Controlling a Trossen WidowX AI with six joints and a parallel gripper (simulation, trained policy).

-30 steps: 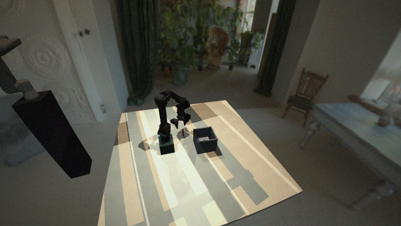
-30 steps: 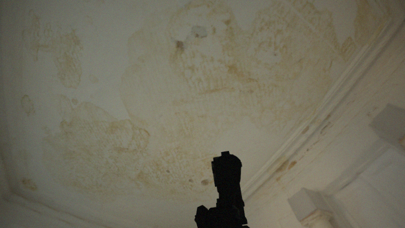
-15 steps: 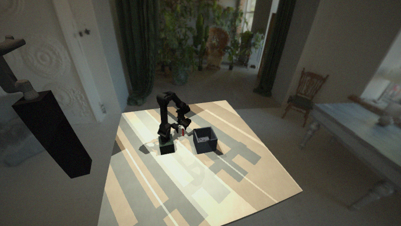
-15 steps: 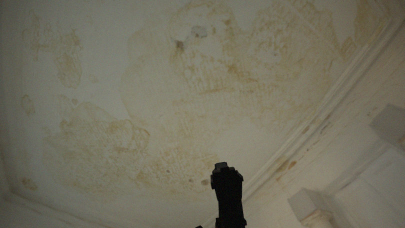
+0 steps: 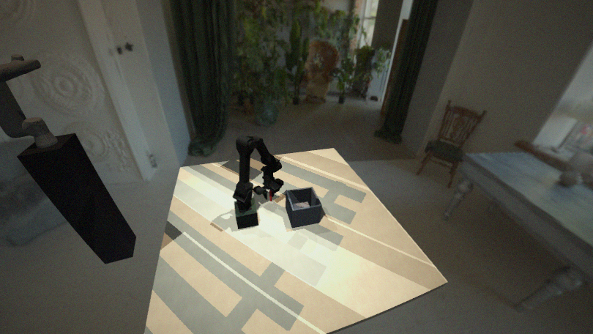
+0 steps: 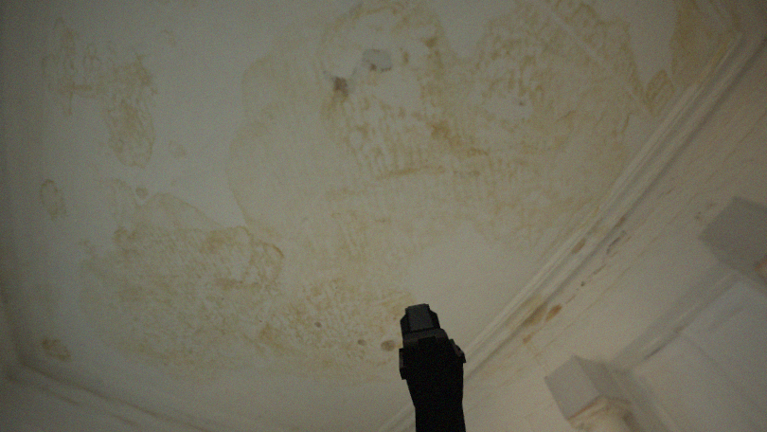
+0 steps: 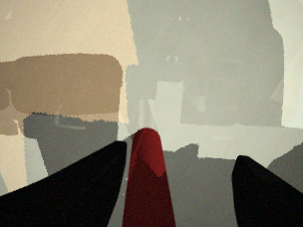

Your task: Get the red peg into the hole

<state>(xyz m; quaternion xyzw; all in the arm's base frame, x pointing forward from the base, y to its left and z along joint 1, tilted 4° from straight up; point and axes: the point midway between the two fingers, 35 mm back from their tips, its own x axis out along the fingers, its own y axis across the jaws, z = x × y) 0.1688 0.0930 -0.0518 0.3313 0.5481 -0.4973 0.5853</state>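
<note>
My gripper tip is 1 cm short of the red peg, 1 cm to the right of it and 1 cm below it. From my gripper tip the other things lie so: grey plate (14 cm ahead, 18 cm to the right, 1 cm above).
</note>
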